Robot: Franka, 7 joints.
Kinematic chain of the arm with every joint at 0, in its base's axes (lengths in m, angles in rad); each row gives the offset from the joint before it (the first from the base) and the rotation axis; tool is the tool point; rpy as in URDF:
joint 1: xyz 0 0 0.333 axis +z
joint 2: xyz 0 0 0 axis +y
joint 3: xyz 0 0 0.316 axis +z
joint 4: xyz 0.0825 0 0 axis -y
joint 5: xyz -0.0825 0 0.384 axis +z
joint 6: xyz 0 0 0 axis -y
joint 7: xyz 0.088 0 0 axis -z
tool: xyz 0 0 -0.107 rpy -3.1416 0 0
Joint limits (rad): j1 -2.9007..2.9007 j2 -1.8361..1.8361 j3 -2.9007..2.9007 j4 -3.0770..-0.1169 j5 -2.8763..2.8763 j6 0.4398..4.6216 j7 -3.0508..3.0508
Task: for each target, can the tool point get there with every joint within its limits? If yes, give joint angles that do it. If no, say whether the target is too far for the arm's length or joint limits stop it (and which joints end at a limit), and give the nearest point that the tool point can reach.
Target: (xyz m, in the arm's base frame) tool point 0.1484 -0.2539 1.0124
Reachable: yes | joints 1.4229 -0.5212 -0.3027 -0.5613 -1.8213 0.8828 2.1249
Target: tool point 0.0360 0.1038 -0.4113
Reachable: no: joint limits stop it (at a limit: joint 2) | nearest point 0.0431 0.1243 -0.3386 | short by 0.076 m
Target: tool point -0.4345 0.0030 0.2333
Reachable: yes | joints -0.6927 -0.0968 -2.3882 -2.5356 -1.3695 2.1933 -1.4645
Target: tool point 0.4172 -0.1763 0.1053
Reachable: yes | joints 0.6357 1.0808 -1.0568 -2.0645 -2.3793 3.4080 2.0260
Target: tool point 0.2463 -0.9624 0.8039
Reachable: no: too far | nearest point 0.1922 -0.7510 0.7005 | short by 0.241 m
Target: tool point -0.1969 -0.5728 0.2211
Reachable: yes | joints 0.0360 -1.3245 -1.9376 -2.0061 1.7537 2.0622 -0.5905
